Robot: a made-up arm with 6 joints.
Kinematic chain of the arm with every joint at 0, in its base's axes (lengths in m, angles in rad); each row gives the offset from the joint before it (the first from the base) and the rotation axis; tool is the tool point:
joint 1: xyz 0 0 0.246 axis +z
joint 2: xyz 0 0 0 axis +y
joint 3: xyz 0 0 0.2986 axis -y
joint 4: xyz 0 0 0 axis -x
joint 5: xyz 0.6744 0 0 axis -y
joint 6: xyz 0 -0.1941 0 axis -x
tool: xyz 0 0 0
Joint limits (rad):
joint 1: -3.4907..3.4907
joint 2: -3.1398..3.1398
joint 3: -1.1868..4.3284
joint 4: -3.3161..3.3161
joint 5: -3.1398..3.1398
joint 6: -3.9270..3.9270
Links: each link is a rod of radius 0.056 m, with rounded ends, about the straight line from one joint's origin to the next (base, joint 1, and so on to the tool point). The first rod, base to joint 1, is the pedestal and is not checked.
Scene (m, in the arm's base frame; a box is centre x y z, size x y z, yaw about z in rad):
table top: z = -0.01
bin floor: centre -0.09 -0.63 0 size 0.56 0.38 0.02 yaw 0.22
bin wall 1: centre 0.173 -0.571 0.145 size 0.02 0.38 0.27 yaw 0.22
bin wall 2: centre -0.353 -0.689 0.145 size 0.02 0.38 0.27 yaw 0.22
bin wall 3: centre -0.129 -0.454 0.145 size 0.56 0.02 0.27 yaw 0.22
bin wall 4: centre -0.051 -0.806 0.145 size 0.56 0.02 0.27 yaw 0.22
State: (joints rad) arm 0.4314 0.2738 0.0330 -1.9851 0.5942 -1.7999
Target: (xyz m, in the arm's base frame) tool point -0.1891 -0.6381 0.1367
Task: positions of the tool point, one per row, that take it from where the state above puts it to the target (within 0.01 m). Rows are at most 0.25 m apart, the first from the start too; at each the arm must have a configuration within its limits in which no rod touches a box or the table.
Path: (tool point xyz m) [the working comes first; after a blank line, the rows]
Joints at the target: -1.7960 0.2917 -0.0339 -1.3537 0.5942 -1.7999
Straight joint move there: touches bin wall 1, bin wall 4.

1: 0.6769 0.1690 0.2303
2: 0.6959 -0.0381 0.2616
3: 0.6519 -0.2413 0.2940
4: 0.5491 -0.4215 0.3277
5: 0.3972 -0.5616 0.3625
6: 0.2112 -0.6486 0.3984
7: 0.0092 -0.6747 0.4351
8: -0.1891 -0.6381 0.4726
9: -0.1938 -0.6585 0.3032
10: -0.1891 -0.6381 0.1367

